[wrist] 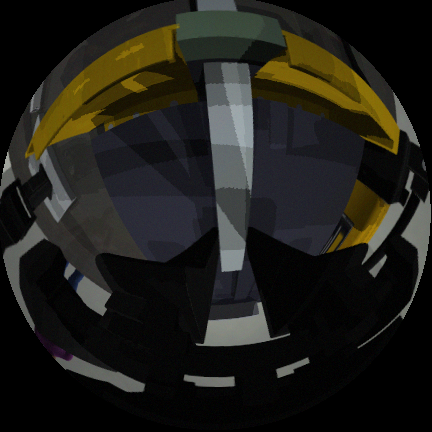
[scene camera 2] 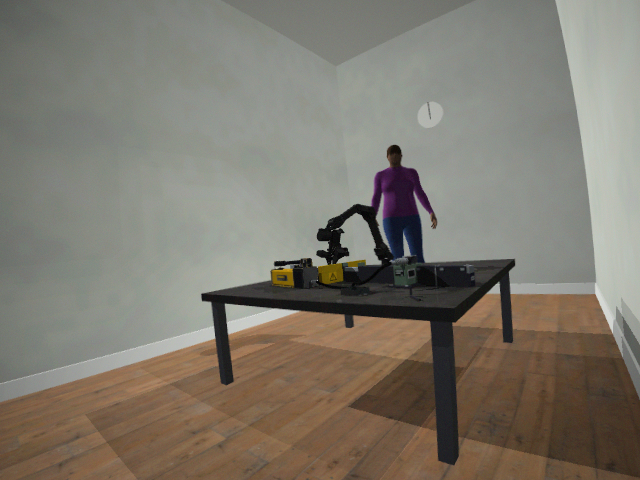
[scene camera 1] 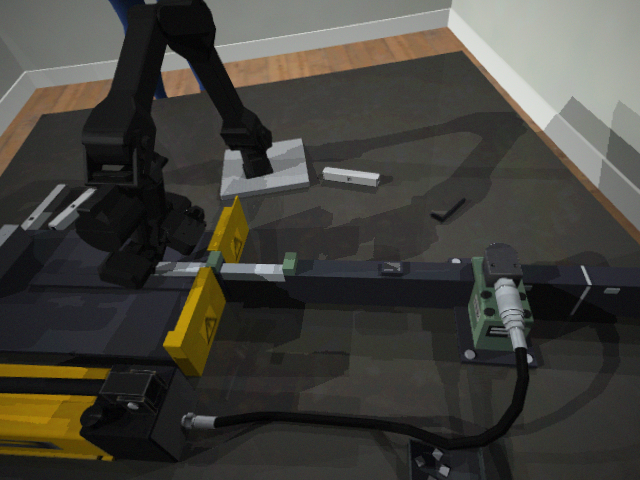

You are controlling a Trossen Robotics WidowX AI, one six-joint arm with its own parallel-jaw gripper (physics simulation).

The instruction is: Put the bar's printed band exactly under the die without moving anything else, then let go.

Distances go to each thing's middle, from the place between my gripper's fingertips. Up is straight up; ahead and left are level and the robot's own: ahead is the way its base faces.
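Labels:
Yellow-black box point(scene camera 1: 132, 411), 130 mm to the right of my hand, 200 mm ahead of it.

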